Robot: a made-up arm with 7 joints. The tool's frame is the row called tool.
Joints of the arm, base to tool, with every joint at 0 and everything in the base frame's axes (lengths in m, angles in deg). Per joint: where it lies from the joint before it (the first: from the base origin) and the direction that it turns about. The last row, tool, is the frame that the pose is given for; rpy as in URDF.
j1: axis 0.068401 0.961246 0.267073 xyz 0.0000 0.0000 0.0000
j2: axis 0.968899 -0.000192 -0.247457 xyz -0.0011 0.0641 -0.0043
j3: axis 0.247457 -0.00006 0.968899 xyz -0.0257 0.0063 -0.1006
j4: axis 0.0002 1 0.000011 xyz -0.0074 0.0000 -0.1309
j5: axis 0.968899 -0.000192 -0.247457 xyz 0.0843 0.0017 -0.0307
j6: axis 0.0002 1 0.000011 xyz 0.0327 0.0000 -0.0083
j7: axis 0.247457 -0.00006 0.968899 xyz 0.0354 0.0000 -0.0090
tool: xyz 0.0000 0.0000 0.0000 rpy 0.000 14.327 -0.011
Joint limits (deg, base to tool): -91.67..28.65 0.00..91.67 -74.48..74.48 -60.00..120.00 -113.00..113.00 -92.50..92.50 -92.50..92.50
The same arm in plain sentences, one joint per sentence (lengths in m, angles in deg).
The arm has seven revolute joints in a row. What follows holds with every joint at zero, and every direction is one of the base frame's.
Joint 1 sits at the same point as the base frame's origin and turns about the direction (0.068403, 0.961235, 0.26711), from -91.67 to 28.65 deg.
Joint 2 sits 0.0011 m along -x and 0.0641 m along +y and 0.0043 m along -z from joint 1 and turns about the direction (0.968889, -0.0002, -0.247497), from 0 to 91.67 deg.
Joint 3 sits 0.0257 m along -x and 0.0063 m along +y and 0.1006 m along -z from joint 2 and turns about the direction (0.247497, -0.0001, 0.968889), from -74.48 to 74.48 deg.
Joint 4 sits 0.0074 m along -x and 0.1309 m along -z from joint 3 and turns about the direction (0.0002, 1, 0), from -60 to 120 deg.
Joint 5 sits 0.0843 m along +x and 0.0017 m along +y and 0.0307 m along -z from joint 4 and turns about the direction (0.968889, -0.0002, -0.247497), from -113 to 113 deg.
Joint 6 sits 0.0327 m along +x and 0.0083 m along -z from joint 5 and turns about the direction (0.0002, 1, 0), from -92.5 to 92.5 deg.
Joint 7 sits 0.0354 m along +x and 0.009 m along -z from joint 6 and turns about the direction (0.247497, -0.0001, 0.968889), from -92.5 to 92.5 deg.
The tool frame, which is the frame that the pose is given for, sits at the same point as joint 7; its axes are the base frame's turned by roll 0, pitch 14.33 and yaw -0.01 deg (as in URDF: about the fixed x, then y, then z).

